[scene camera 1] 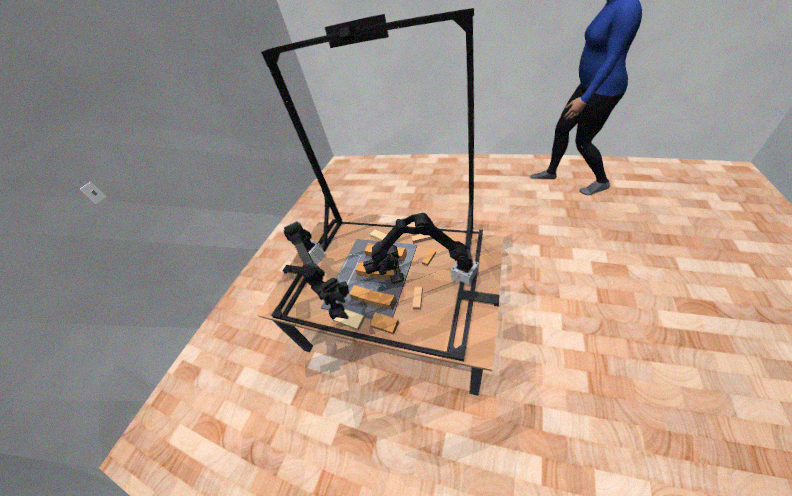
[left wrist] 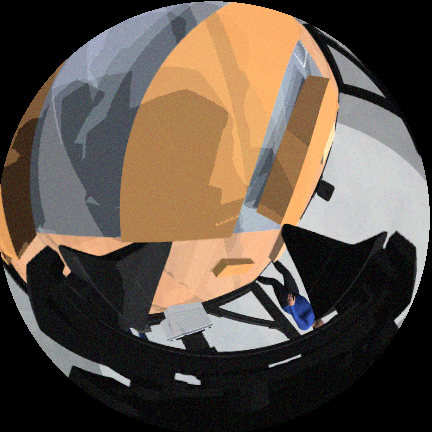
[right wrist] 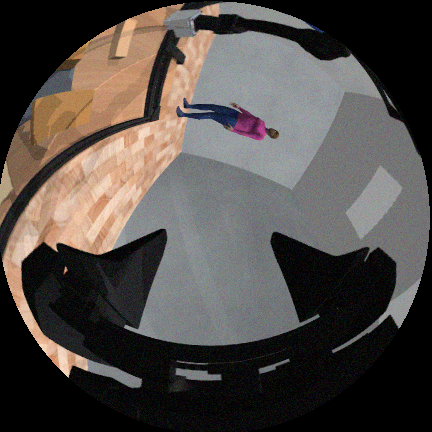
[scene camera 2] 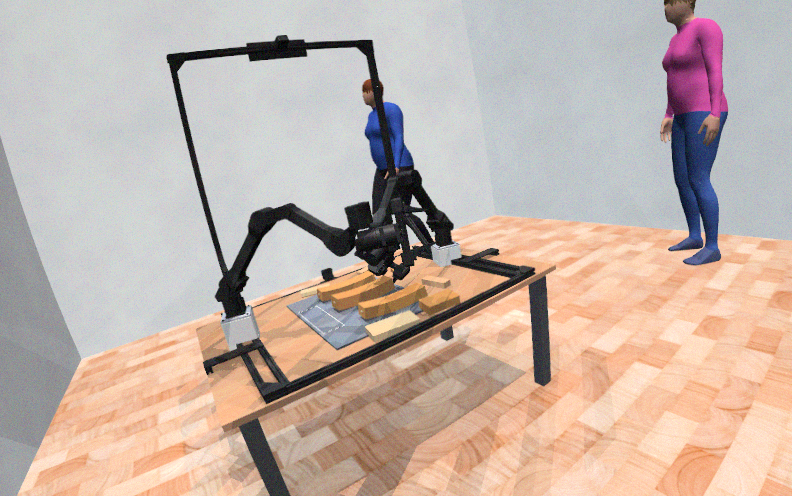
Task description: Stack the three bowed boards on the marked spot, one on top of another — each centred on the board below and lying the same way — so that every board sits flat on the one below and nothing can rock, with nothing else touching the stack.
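Places are measured from the left arm's base along level axes (x left, y back, z up), in centimetres.
Pixels of known places: left gripper, fingertip midpoint: (scene camera 1: 400, 266) (left wrist: 228, 231) (scene camera 2: 384, 277); right gripper, fingertip midpoint: (scene camera 1: 346, 310) (right wrist: 220, 236) (scene camera 2: 432, 226); left arm's base at its link origin: (scene camera 1: 464, 265) (left wrist: 189, 334) (scene camera 2: 444, 243); right arm's base at its link origin: (scene camera 1: 308, 246) (scene camera 2: 236, 313).
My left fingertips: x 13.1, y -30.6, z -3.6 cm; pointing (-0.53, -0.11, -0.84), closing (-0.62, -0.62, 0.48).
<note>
Ahead of a thing's pixels: the offset from my left fingertips to its top centre. "*": to the spot under its first point. Level surfaces: height alone.
Three orange bowed boards lie apart, roughly parallel, on the grey mat @(dz -4.0 cm) (scene camera 1: 385, 287) (scene camera 2: 339, 340): a front one @(dx +21.8, dy -1.5, dz +0.9 cm) (scene camera 1: 372, 297) (scene camera 2: 392, 302) (left wrist: 17, 190), a middle one @(dx +7.6, dy -9.6, dz +1.2 cm) (scene camera 1: 359, 269) (scene camera 2: 362, 293) (left wrist: 190, 150) and a back one @(dx -5.3, dy -14.6, dz +0.7 cm) (scene camera 1: 402, 252) (scene camera 2: 343, 286) (left wrist: 295, 150). The marked outline @(* dx +15.3, dy -23.1, dz -4.1 cm) (scene camera 2: 331, 316) shows bare at the mat's left. My left gripper (scene camera 2: 390, 273) (left wrist: 228, 231) is open and empty, low over the middle board's right end, offset sideways in the left wrist view. My right gripper (scene camera 1: 337, 306) (right wrist: 220, 236) is open and empty, above the front left; its fingers are unclear in scene camera 2.
A pale block @(dx +36.9, dy -5.6, dz -1.7 cm) (scene camera 1: 350, 318) (scene camera 2: 391, 325) and an orange block @(dx +29.7, dy +11.8, dz -0.9 cm) (scene camera 1: 384, 323) (scene camera 2: 439, 302) lie near the front edge. Small blocks @(dx +10.1, dy +17.3, dz -2.2 cm) (scene camera 1: 417, 297) @(dx -14.8, dy +8.2, dz -2.9 cm) (scene camera 1: 429, 257) lie right of the mat, others behind it. A black frame (scene camera 1: 471, 128) (scene camera 2: 195, 157) surrounds the work area.
</note>
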